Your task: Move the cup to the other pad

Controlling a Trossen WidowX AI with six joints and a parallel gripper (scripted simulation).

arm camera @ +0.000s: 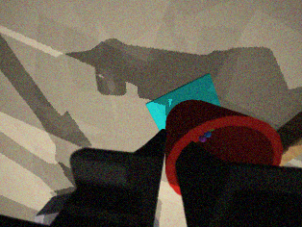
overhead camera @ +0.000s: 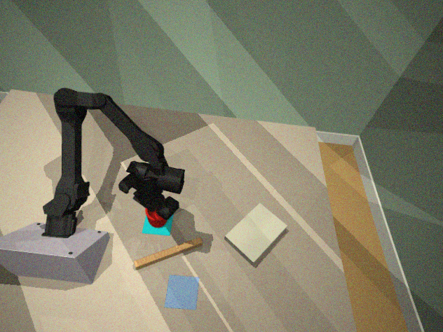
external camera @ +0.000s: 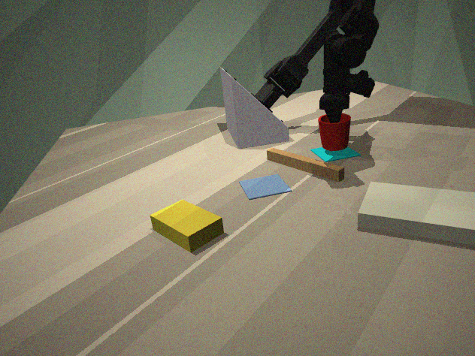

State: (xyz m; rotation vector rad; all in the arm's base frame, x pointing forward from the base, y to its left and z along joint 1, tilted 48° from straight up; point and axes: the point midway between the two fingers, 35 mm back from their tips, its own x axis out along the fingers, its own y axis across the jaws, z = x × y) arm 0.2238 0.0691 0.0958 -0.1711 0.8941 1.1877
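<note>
Right now my gripper tip is 2 cm short of the cyan pad, 2 cm to the left of it and 6 cm above it. The rest, counted from my gripper tip: wooden bar: 8 cm ahead, 12 cm to the right, 5 cm below; red cup: 3 cm ahead, 2 cm to the right; blue pad: 13 cm ahead, 23 cm to the right, 6 cm below.
</note>
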